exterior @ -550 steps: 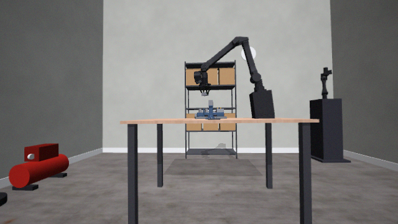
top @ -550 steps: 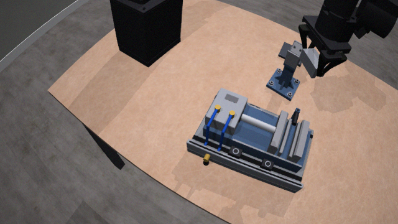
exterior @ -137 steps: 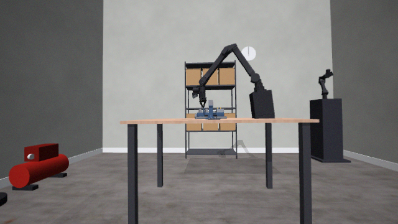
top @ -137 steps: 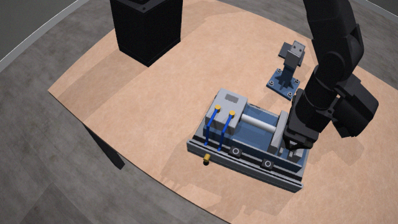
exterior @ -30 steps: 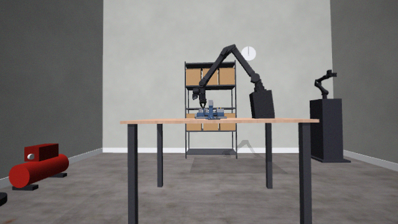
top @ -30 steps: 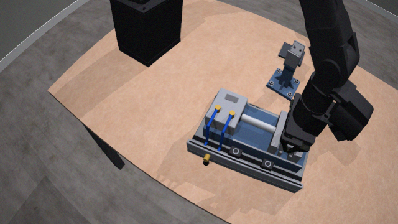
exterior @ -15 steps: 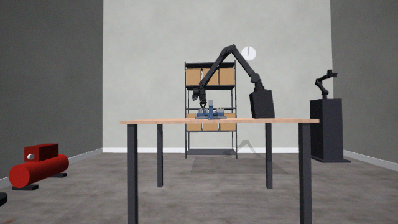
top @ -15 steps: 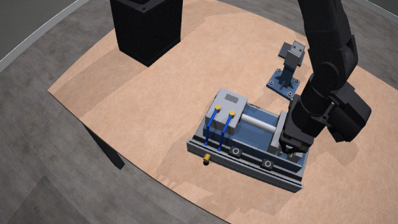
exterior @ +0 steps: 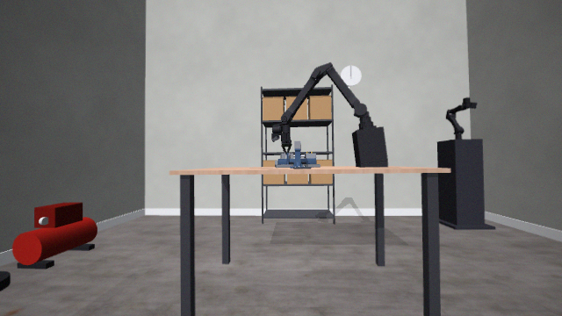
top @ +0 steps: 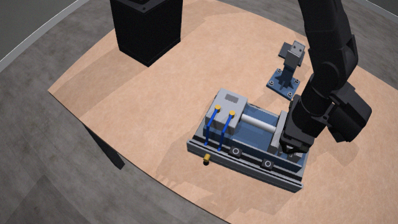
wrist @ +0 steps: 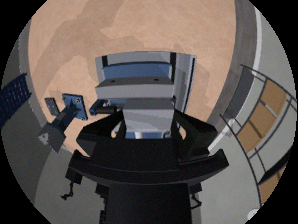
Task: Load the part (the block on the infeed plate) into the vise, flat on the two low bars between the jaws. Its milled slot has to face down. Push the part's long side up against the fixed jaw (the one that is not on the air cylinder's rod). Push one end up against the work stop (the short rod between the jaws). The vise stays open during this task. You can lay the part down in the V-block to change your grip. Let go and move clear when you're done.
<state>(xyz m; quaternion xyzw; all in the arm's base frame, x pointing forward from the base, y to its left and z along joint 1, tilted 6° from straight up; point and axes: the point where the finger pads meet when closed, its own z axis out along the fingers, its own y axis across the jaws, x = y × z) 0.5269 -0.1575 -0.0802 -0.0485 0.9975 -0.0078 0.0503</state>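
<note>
Right now the grey part is 10 mm below my hand. Round my hand: moving jaw: 30 mm behind, 20 mm to the left, 20 mm below; fixed jaw: 30 mm ahead, 20 mm to the left, 20 mm below; work stop: 70 mm to the left, 10 mm below, 10 mm behind.
</note>
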